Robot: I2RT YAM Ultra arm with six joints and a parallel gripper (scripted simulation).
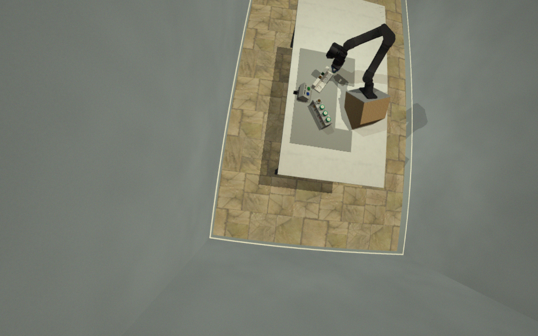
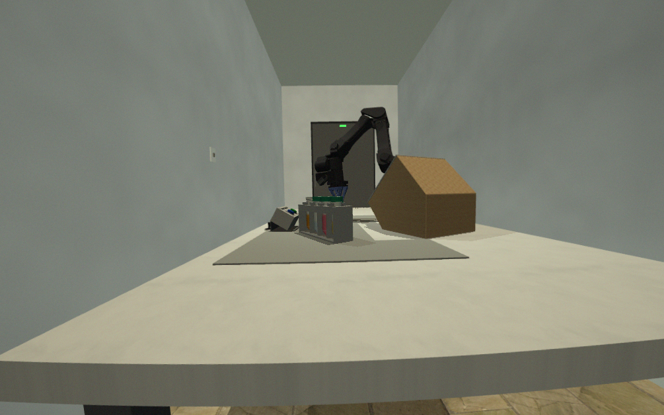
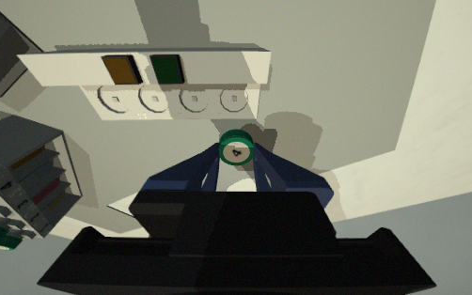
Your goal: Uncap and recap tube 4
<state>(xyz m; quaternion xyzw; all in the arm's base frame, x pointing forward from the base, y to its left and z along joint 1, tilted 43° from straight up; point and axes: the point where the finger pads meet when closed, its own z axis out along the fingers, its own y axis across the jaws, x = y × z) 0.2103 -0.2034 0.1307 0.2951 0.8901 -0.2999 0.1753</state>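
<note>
My hand is 22 cm short of the green ready key, 15 cm to the right of it and 3 cm above it. From my hand the other things lie so: blue cycle key 23 cm ahead, 19 cm to the left, 3 cm below.
</note>
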